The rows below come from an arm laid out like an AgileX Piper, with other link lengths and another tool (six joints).
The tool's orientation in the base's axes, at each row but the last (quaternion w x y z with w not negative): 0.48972 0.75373 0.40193 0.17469; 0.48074 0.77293 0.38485 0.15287; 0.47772 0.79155 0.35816 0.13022; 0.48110 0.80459 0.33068 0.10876; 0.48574 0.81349 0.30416 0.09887; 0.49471 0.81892 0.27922 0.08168; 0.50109 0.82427 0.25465 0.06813; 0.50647 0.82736 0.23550 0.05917
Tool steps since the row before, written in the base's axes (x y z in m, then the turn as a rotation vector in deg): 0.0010 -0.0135 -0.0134 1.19 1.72 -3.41; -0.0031 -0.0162 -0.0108 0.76 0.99 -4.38; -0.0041 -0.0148 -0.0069 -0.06 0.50 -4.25; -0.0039 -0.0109 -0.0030 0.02 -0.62 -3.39; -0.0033 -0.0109 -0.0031 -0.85 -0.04 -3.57; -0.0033 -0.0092 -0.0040 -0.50 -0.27 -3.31; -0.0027 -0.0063 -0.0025 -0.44 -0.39 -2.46; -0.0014 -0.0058 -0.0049 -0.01 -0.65 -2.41
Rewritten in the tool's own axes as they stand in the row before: -0.0081 -0.0087 0.0149 2.51 -2.82 1.32; -0.0126 -0.0068 0.0136 1.82 -3.67 1.99; -0.0122 -0.0034 0.0111 0.88 -3.78 1.80; -0.0095 -0.0007 0.0073 0.11 -2.66 2.19; -0.0086 -0.0002 0.0080 -0.22 -3.36 1.46; -0.0071 -0.0014 0.0077 -0.09 -2.93 1.65; -0.0050 -0.0008 0.0052 -0.22 -2.13 1.35; -0.0032 -0.0025 0.0066 0.04 -1.85 1.68
